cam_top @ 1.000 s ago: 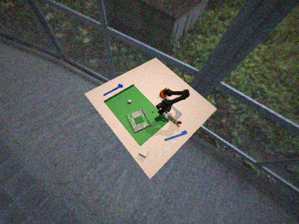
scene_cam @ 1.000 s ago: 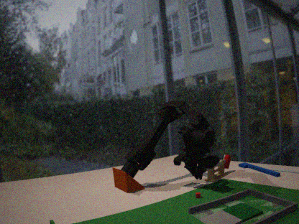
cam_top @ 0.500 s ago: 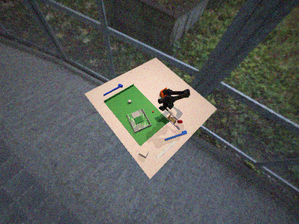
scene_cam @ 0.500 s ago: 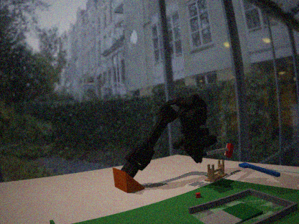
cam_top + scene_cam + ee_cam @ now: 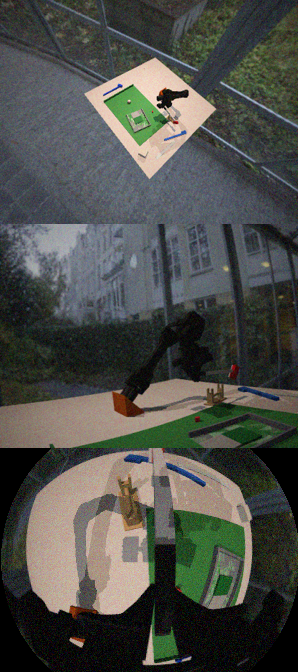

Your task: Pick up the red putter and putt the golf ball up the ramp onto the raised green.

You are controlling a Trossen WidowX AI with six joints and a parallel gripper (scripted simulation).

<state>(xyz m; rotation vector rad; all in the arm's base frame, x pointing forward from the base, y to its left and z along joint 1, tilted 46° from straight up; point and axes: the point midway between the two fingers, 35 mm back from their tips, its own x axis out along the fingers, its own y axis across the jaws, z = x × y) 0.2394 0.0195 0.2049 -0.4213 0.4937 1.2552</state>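
The red marker is 12 cm below my gripper tip, 8 cm to the right of it and 7 cm ahead of it. The rest, counted from my gripper tip: white golf ball: 39 cm to the right, 19 cm ahead, 10 cm below; green mat: 23 cm to the right, 22 cm ahead, 13 cm below; wooden stand: 16 cm to the left, 9 cm below, 3 cm behind.
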